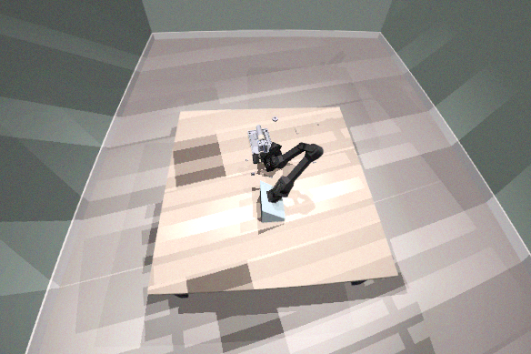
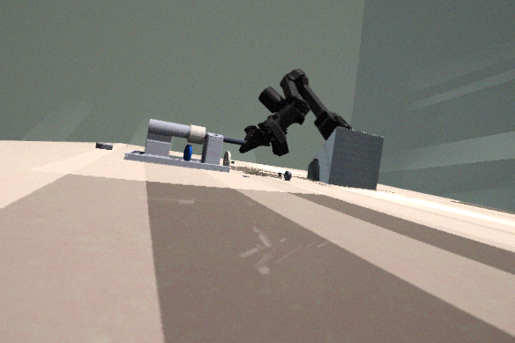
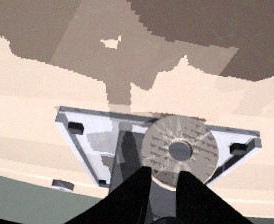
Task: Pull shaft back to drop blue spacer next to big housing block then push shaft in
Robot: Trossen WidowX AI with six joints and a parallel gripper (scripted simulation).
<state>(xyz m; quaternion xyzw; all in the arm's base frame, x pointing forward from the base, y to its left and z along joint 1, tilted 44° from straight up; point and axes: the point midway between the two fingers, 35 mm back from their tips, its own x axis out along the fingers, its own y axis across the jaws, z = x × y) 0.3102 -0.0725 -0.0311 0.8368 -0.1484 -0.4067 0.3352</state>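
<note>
The dark shaft lies 6 cm ahead of my gripper tip and 3 cm above it. Round my gripper tip: beige spacer 12 cm ahead, 3 cm above; then blue spacer 14 cm ahead, 2 cm below; then dark piece 10 cm behind, 10 cm to the left, 4 cm below.
</note>
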